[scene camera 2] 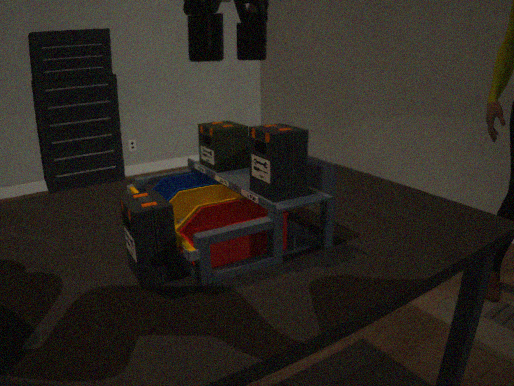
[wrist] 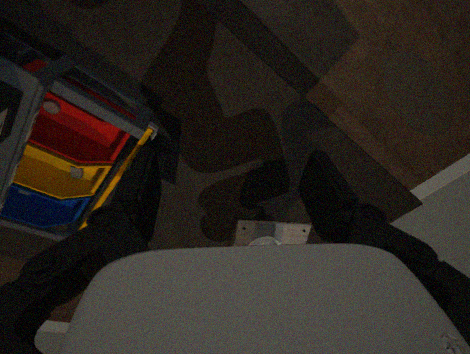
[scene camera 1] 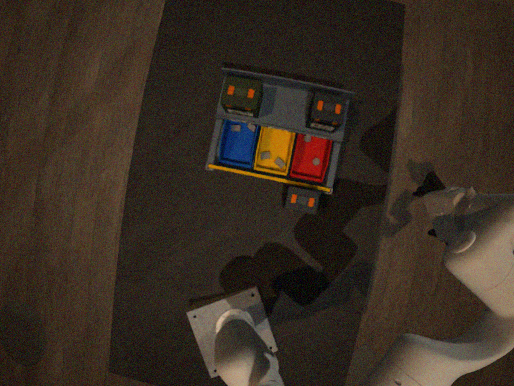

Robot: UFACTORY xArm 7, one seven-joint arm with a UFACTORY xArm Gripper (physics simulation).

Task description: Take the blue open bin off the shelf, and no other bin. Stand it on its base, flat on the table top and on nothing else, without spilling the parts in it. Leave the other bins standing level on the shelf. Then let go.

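Frame: origin at the arm's base, x right, y ahead, z up, level; metres.
Seen in the pictures: gripper, fingertip midpoint: [scene camera 2: 231,60] [wrist: 234,169] [scene camera 1: 426,211].
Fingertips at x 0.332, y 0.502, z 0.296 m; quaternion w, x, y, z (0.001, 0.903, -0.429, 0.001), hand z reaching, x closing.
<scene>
Offsets run from my fingertips to a thing's top centre. "spot": to the spot under its first point. Level surfaces: height alone.
The blue open bin @(dx -0.476, dy +0.084, dz -0.261 m) [scene camera 1: 238,149] [scene camera 2: 181,184] [wrist: 42,206] sits in the shelf [scene camera 1: 286,106] [scene camera 2: 235,229] [wrist: 100,107], at the left end of the row in scene camera 1, with small grey parts in it. Beside it are the yellow bin @(dx -0.364, dy +0.091, dz -0.261 m) [scene camera 1: 275,143] [scene camera 2: 206,196] [wrist: 52,174] and, at the other end, the red bin @(dx -0.253, dy +0.101, dz -0.261 m) [scene camera 1: 311,149] [scene camera 2: 225,219] [wrist: 75,134]. My gripper [scene camera 1: 429,209] [scene camera 2: 228,56] [wrist: 234,169] is open and empty, high above the table and off to the red bin's side of the shelf. In the wrist view a finger partly hides the shelf's front corner.
A green-black case @(dx -0.484, dy +0.181, dz -0.145 m) [scene camera 1: 242,96] [scene camera 2: 223,146] and a dark case @(dx -0.254, dy +0.194, dz -0.120 m) [scene camera 1: 327,111] [scene camera 2: 281,162] stand on the shelf's upper board behind the bins. Another dark case @(dx -0.248, dy -0.050, dz -0.210 m) [scene camera 1: 303,199] [scene camera 2: 150,235] stands before the shelf's yellow front strip @(spot: dx -0.360, dy -0.015, dz -0.277 m) [scene camera 1: 267,178], near the red bin. My base plate [scene camera 1: 204,327] [wrist: 295,232] is on the table @(dz -0.342 m) [scene camera 1: 170,225].
</scene>
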